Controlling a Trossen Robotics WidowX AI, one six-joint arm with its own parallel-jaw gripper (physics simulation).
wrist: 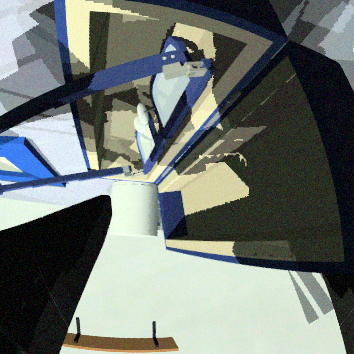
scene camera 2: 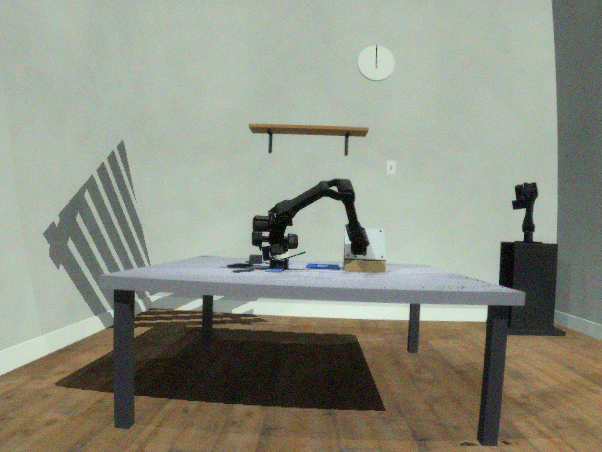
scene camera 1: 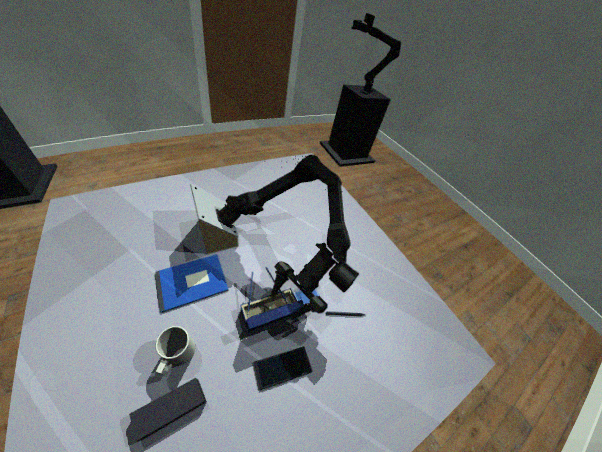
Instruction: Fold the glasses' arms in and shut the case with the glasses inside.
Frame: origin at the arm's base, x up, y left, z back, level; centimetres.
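Where they show: gripper, between the fingertips: [wrist: 213, 211] [scene camera 1: 281, 307]; arm's base, origin of its link: [scene camera 2: 359, 248] [scene camera 1: 223, 218].
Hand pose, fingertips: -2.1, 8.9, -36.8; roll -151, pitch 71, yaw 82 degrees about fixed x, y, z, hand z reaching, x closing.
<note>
Things, the pixels of their top centre, and the offset from my fingertips, as dx, dy, dz. "spot": a spot on its surface instead.
- blue glasses case, a spot on its surface: [scene camera 1: 272, 316] spot: +1.9, -3.5, -2.2
- white mug, a spot on its surface: [wrist: 135, 207] spot: -3.1, -25.4, -0.1
- black box, centre of its top: [scene camera 1: 167, 407] [scene camera 2: 256, 255] -4.1, -33.4, -13.6
- black tablet, centre of its top: [scene camera 1: 283, 366] [scene camera 2: 240, 264] -6.8, -3.9, -14.1
- pen, centre of its top: [scene camera 1: 347, 313] -6.6, +21.4, -6.8
- blue book, centre of its top: [wrist: 7, 167] [scene camera 1: 191, 280] [scene camera 2: 323, 265] -6.8, -23.7, +20.5
The blue glasses case [scene camera 1: 272, 316] [scene camera 2: 276, 267] [wrist: 75, 35] lies open on the table, cream inside. Its lid [wrist: 281, 175] stands partly raised on the gripper's side. The blue glasses [wrist: 168, 95] sit in the case with both arms unfolded. One arm [wrist: 116, 75] [scene camera 1: 251, 282] and the other arm [wrist: 70, 177] stick out over the rim. My gripper [scene camera 1: 299, 289] [scene camera 2: 277, 257] is open and empty, low at the case's right end, with a finger on each side of the lid. The fingers show as black shapes at the edges of the wrist view.
A white mug [scene camera 1: 174, 343] [wrist: 135, 207], a black box [scene camera 1: 165, 414] and a black tablet [scene camera 1: 282, 368] lie in front. A pen [scene camera 1: 344, 314] lies right of the case. A blue book [scene camera 1: 192, 280] [scene camera 2: 322, 266] and a wooden stand [scene camera 1: 209, 238] [scene camera 2: 364, 265] are behind.
</note>
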